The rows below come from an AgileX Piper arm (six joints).
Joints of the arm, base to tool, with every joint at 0 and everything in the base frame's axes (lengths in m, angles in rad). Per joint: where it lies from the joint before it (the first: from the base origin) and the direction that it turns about. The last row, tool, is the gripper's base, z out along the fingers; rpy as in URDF.
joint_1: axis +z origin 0 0 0.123
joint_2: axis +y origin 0 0 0
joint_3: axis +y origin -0.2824 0 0.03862
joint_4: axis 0.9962 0 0.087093 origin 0.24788 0 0.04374
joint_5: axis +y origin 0 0 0
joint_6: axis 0.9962 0 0.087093 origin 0.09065 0 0.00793
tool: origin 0 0 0 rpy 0 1.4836 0
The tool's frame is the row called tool.
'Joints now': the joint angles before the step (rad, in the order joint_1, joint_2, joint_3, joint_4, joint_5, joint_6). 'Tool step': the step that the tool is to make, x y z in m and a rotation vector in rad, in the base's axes. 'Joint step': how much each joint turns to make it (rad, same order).
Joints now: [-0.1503 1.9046 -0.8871 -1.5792 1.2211 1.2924]
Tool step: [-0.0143 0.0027 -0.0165 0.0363 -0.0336 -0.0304]
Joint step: [0.0001 0.0091 0.0680 0.0091 -0.0161 0.1120]
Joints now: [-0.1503 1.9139 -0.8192 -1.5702 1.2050 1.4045]
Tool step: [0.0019 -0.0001 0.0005 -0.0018 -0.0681 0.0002]
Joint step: [-0.0002 0.0001 -0.0001 -0.0220 -0.0066 0.0726]
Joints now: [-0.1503 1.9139 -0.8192 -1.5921 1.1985 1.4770]
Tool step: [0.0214 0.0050 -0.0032 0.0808 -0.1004 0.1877]
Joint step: [0.0001 -0.0001 -0.0131 -0.1523 -0.1731 0.1017]
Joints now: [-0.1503 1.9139 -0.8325 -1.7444 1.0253 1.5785]
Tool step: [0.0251 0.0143 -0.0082 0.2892 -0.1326 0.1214]
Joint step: [0.0001 0.0001 -0.0555 -0.0001 -0.3103 0.1143]
